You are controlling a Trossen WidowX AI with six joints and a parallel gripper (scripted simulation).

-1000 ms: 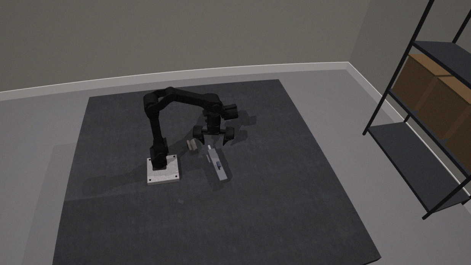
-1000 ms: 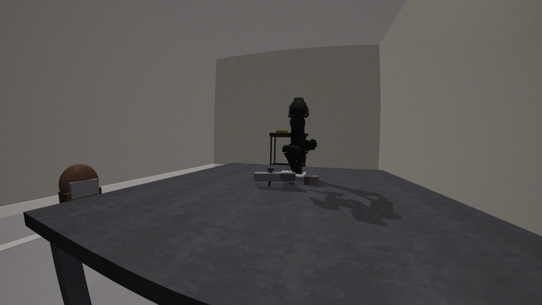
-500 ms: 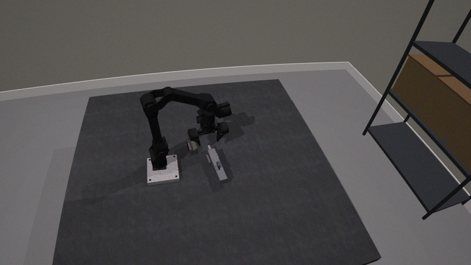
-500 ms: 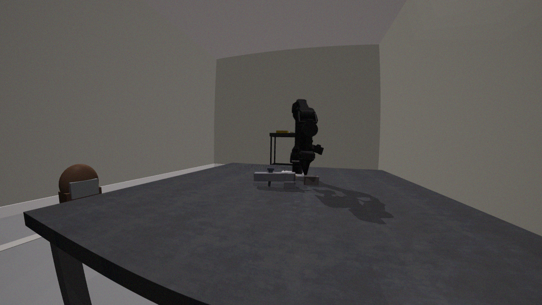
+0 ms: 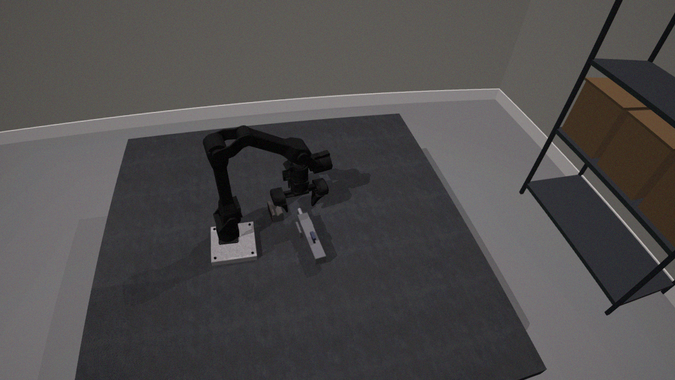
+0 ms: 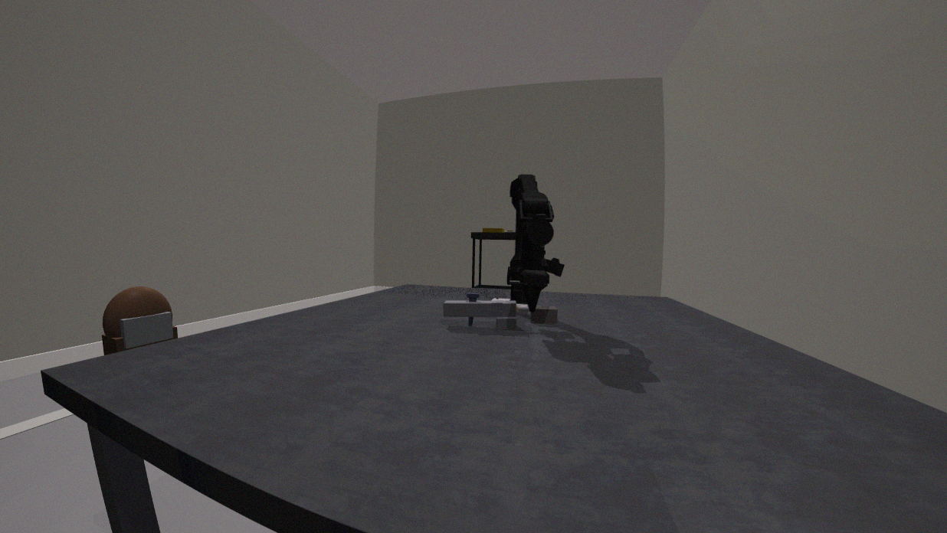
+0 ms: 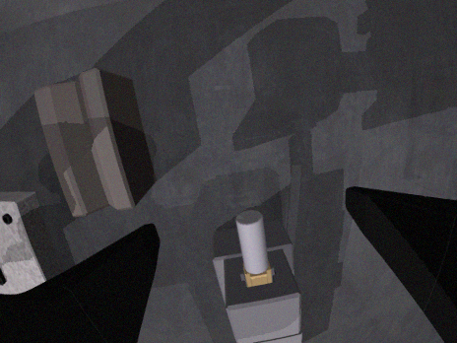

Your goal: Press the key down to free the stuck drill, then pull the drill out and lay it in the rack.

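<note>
My gripper tip is 10 mm short of the drill and 60 mm to the left of it. Also, from my gripper tip: pale grey block (20 mm ahead, 120 mm to the right, 10 mm below); then rack (80 mm behind, 30 mm to the left, 30 mm below); then dark bluish key (20 mm ahead, 150 mm to the right).
</note>
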